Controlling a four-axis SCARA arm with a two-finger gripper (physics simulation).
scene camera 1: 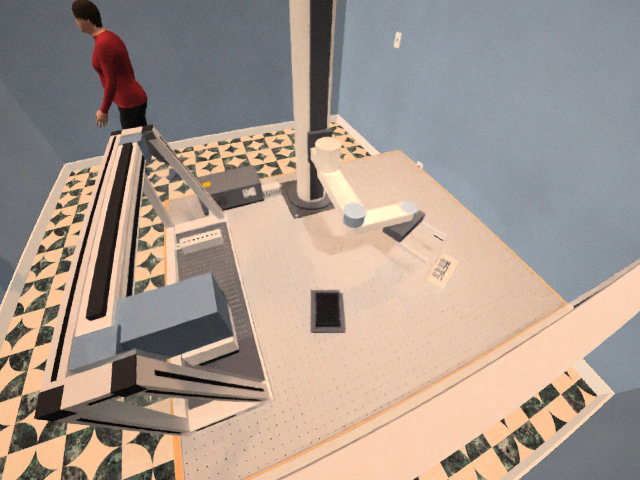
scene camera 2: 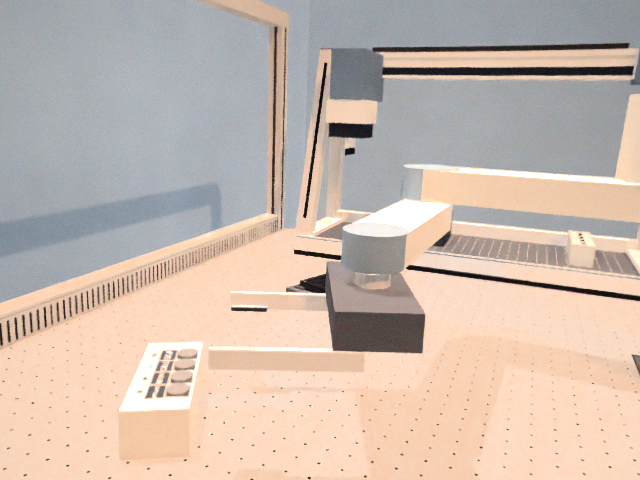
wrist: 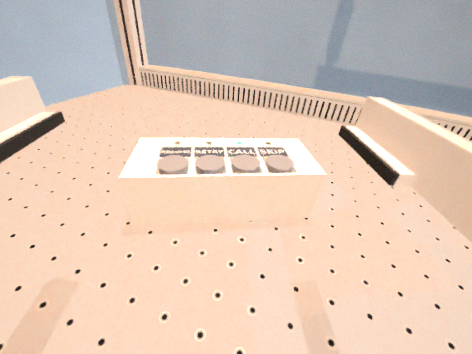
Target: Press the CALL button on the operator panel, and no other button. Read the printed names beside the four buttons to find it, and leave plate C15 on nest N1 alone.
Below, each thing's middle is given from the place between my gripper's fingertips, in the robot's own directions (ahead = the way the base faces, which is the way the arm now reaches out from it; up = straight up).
The operator panel [scene camera 2: 151,425] is 6 cm ahead of my hand, 1 cm to the left of it and 9 cm below it. Round my hand: black plate C15 [scene camera 1: 327,304] (3 cm ahead, 47 cm to the right, 10 cm below); then grey box [scene camera 1: 231,183] (74 cm behind, 68 cm to the right, 6 cm below).
